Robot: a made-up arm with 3 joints. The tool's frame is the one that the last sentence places.
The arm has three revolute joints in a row. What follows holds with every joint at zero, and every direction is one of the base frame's.
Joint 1 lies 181 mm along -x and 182 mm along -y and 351 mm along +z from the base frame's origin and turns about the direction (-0.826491, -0.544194, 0.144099).
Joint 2 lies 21 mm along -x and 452 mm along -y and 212 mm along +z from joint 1 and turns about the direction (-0.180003, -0.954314, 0.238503).
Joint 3 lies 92 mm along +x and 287 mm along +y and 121 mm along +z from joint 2 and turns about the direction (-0.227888, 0.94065, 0.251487).
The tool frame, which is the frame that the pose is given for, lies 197 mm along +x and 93 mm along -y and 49 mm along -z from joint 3; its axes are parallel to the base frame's.
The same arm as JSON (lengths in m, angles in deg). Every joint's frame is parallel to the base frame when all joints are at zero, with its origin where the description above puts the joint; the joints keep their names.
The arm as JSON. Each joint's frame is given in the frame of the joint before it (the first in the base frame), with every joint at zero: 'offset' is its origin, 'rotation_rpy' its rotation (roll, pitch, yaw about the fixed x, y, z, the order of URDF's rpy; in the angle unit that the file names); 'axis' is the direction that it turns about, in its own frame. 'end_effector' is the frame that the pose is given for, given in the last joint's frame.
{"length_unit": "m", "angle_unit": "deg", "chain": [
  {"id": "joint 1", "offset": [-0.181, -0.182, 0.351], "rotation_rpy": [0.0, 0.0, 0.0], "axis": [-0.826491, -0.544194, 0.144099]},
  {"id": "joint 2", "offset": [-0.021, -0.452, 0.212], "rotation_rpy": [0.0, 0.0, 0.0], "axis": [-0.180003, -0.954314, 0.238503]},
  {"id": "joint 3", "offset": [0.092, 0.287, 0.121], "rotation_rpy": [0.0, 0.0, 0.0], "axis": [-0.227909, 0.940638, 0.25151]}
], "end_effector": {"offset": [0.197, -0.093, -0.049], "rotation_rpy": [0.0, 0.0, 0.0]}}

